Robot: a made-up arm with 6 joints.
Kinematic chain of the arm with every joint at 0, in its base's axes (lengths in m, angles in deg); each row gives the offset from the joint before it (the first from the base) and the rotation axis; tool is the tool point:
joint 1: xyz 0 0 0.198 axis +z
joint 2: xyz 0 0 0 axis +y
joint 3: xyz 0 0 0.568 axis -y
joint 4: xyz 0 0 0 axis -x
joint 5: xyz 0.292 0 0 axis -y
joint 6: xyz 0 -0.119 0 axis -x
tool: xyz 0 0 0
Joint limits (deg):
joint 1: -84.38..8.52
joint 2: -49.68..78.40
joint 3: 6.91..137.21
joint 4: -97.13..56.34
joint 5: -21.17..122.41
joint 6: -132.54..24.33
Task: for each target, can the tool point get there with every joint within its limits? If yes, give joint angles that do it. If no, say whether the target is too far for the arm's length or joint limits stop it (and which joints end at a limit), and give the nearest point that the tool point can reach.
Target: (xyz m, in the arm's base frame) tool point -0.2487 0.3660 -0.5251
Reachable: no: joint limits stop it (at a limit: joint 1, joint 2, joint 3, joint 4) | nearest point 0.5290 0.0942 -0.0022 | short by 0.976 m
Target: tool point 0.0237 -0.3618 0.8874
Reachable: yes | joints -67.16 8.04 35.79 -4.91 12.86 -4.26
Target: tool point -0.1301 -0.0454 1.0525
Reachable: yes | joints -38.65 -8.50 74.86 11.28 30.99 -81.89
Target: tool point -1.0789 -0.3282 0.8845
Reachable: no: too far | nearest point -0.6943 -0.1721 0.6959 | short by 0.456 m
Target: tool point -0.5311 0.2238 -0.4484
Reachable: no: joint limits stop it (at a limit: joint 2, joint 3, joint 4) | nearest point -0.6581 0.2773 0.4322 | short by 0.891 m
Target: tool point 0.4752 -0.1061 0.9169
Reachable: yes | joints 1.27 34.86 89.83 11.59 6.51 -66.41
